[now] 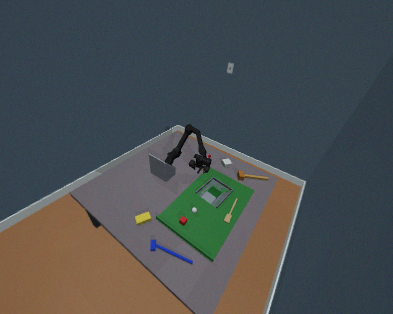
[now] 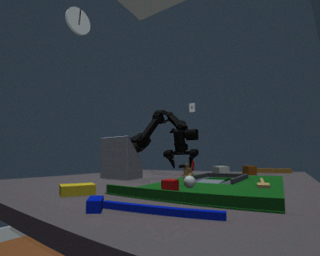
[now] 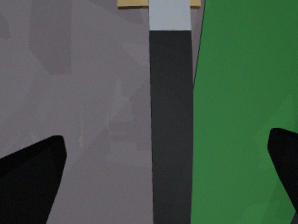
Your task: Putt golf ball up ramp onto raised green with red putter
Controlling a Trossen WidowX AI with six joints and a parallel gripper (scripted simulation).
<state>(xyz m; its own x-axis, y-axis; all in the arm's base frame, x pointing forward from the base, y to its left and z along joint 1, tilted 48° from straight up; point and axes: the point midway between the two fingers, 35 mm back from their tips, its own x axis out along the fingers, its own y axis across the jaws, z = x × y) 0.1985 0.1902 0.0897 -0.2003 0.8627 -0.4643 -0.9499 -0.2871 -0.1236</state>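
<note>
My gripper tip is now 130 mm to the right of the tan piece, 40 mm past it and 20 mm above it. Also, from my gripper tip: white block (320 mm to the left, 100 mm ahead, 30 mm below); green mat (280 mm ahead, 180 mm to the right, 50 mm below); white golf ball (330 mm to the right, 240 mm ahead, 30 mm below).
</note>
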